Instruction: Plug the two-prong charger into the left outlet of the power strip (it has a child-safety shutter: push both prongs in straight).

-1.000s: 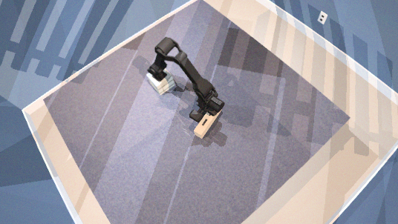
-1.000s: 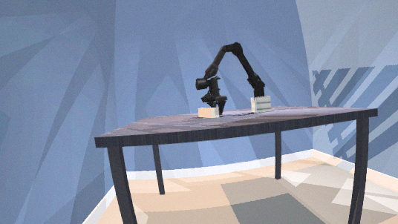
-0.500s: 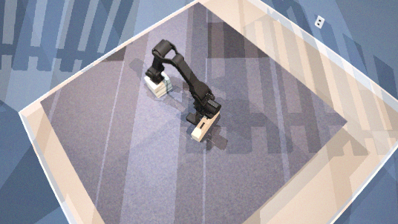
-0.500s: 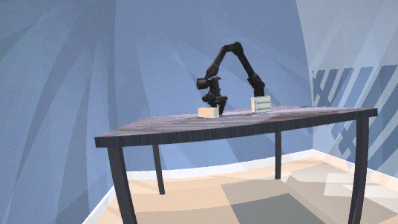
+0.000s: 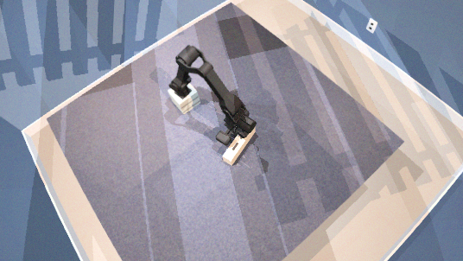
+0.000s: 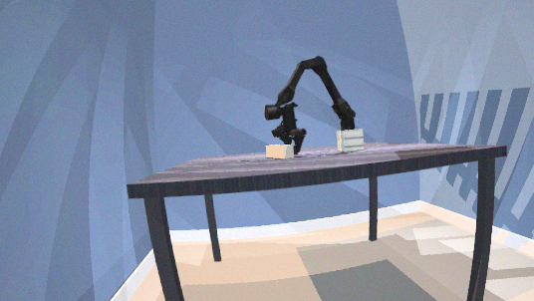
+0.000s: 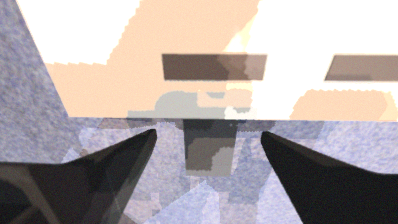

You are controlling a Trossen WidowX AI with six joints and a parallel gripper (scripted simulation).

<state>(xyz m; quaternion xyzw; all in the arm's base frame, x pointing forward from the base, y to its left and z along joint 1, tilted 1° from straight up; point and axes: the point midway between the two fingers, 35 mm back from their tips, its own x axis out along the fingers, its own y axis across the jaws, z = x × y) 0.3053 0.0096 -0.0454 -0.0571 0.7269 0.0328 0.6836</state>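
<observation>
My gripper tip is now 3 cm short of the dark two-prong charger and 1 cm below it.
</observation>
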